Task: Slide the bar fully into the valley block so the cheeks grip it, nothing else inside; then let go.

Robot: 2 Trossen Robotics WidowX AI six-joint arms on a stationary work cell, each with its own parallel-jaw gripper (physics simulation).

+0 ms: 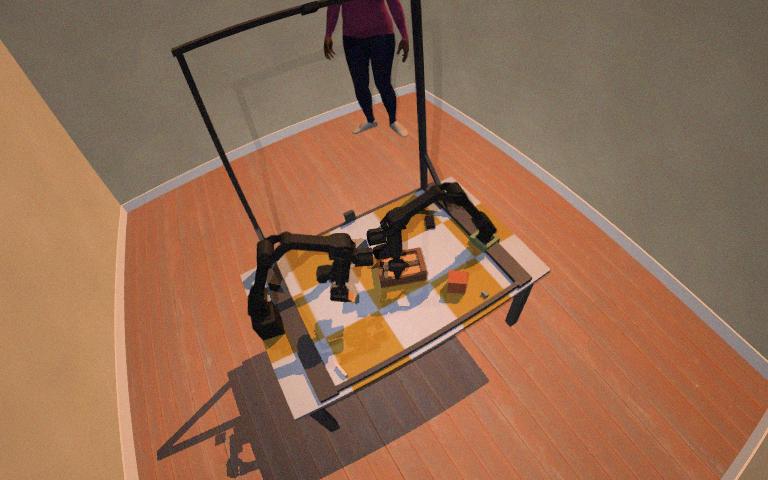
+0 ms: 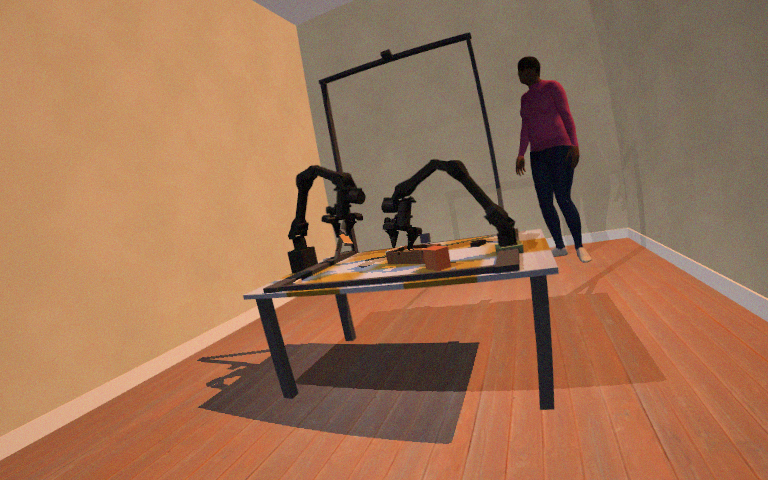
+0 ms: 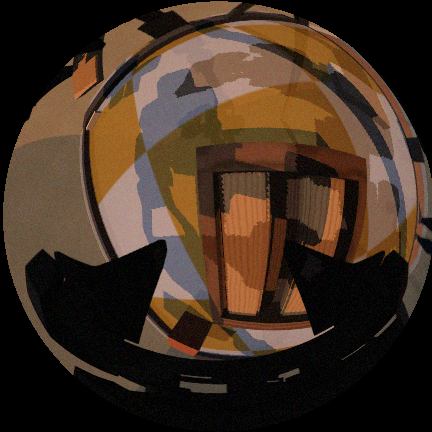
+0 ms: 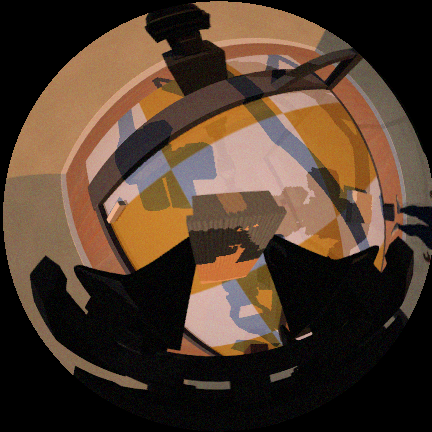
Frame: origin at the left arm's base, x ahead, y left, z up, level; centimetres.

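Seen in the pictures: left gripper, fingertip midpoint: (image 1: pixel 396 272) (image 2: pixel 401 249) (image 3: pixel 227 247); right gripper, fingertip midpoint: (image 2: pixel 342 237) (image 4: pixel 229 239); left arm's base, link origin: (image 1: pixel 485 237) (image 2: pixel 508 244); right arm's base, link origin: (image 1: pixel 262 314) (image 2: pixel 300 249) (image 4: pixel 188 49).
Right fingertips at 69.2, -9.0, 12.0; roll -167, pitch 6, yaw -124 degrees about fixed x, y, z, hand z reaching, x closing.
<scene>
Pixels of each thing's top centre, then the offset from my right fingertips to it, as dx, dy, dz.
- brown open-topped box, top centre: (image 3: pixel 285 273) (image 1: pixel 400 263) (image 2: pixel 413 248) -29.9, -2.8, -9.9
- red-orange block, top centre: (image 3: pixel 181 347) (image 4: pixel 255 363) (image 2: pixel 435 247) (image 1: pixel 457 277) -42.3, +18.9, -7.6
- small grey cube, top centre: (image 1: pixel 485 292) -48.7, +29.5, -13.4
- pale piece, top centre: (image 4: pixel 112 212) (image 3: pixel 89 119) (image 1: pixel 341 369) +15.3, +20.3, -12.8
- dark piece, top centre: (image 2: pixel 478 241) (image 1: pixel 430 220) -57.5, -16.0, -13.3
A brown open-topped box (image 1: pixel 404 280) (image 2: pixel 403 256) (image 3: pixel 260 154) stands near the table's middle. Two ribbed wooden surfaces, left (image 3: pixel 245 215) and right (image 3: pixel 312 202), show inside it, either side of a middle strip. My left gripper (image 1: pixel 399 271) (image 2: pixel 402 245) (image 3: pixel 227 247) is open and empty, pointing down over the box. My right gripper (image 2: pixel 341 234) (image 4: pixel 229 239) is shut on a ribbed wooden block (image 1: pixel 352 296) (image 2: pixel 346 239) (image 3: pixel 86 76) (image 4: pixel 235 230), held tilted above the table, apart from the box. I cannot tell which piece is the bar or the valley block.
A red-orange block (image 1: pixel 457 281) (image 2: pixel 436 257) (image 3: pixel 187 330) stands near the box. A small grey cube (image 1: pixel 484 293) and a pale piece (image 1: pixel 338 371) (image 4: pixel 116 211) lie near the front edge. A dark piece (image 1: pixel 429 221) (image 2: pixel 478 242) lies farther back. A person (image 1: pixel 370 62) (image 2: pixel 546 118) stands behind.
</scene>
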